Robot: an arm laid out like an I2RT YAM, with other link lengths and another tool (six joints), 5 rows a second.
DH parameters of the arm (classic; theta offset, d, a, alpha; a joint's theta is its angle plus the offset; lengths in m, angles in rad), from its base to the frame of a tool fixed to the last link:
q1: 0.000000 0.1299 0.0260 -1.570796
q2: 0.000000 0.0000 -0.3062 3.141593
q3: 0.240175 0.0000 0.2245 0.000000
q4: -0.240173 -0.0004 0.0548 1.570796
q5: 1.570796 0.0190 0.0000 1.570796
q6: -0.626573 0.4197 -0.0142 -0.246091
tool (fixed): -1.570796 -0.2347 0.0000 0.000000
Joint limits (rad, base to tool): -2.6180..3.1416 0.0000..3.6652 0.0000..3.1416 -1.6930..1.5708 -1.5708..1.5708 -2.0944..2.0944
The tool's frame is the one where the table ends.
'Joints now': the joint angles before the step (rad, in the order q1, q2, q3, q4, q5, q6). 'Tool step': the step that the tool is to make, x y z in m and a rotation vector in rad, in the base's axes. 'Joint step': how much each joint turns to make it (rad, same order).
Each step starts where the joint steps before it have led.
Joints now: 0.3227 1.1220 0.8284 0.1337 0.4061 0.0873
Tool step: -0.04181 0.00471 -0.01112 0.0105 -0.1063 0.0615
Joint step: 0.0390 -0.1478 -0.2189 0.1864 -0.0198 -0.0303
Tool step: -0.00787 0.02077 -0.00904 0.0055 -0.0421 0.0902
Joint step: 0.0321 0.0088 -0.0878 0.1421 -0.0579 -0.0125
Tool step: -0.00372 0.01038 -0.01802 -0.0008 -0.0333 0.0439
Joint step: 0.0141 0.0412 -0.1122 0.1879 -0.0301 -0.0139
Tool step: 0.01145 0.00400 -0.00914 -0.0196 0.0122 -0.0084
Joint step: 0.0013 0.0682 -0.0050 0.0584 0.0093 -0.0140
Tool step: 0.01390 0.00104 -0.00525 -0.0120 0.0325 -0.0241
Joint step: 0.0015 0.0533 0.0353 -0.0172 0.0256 0.0020
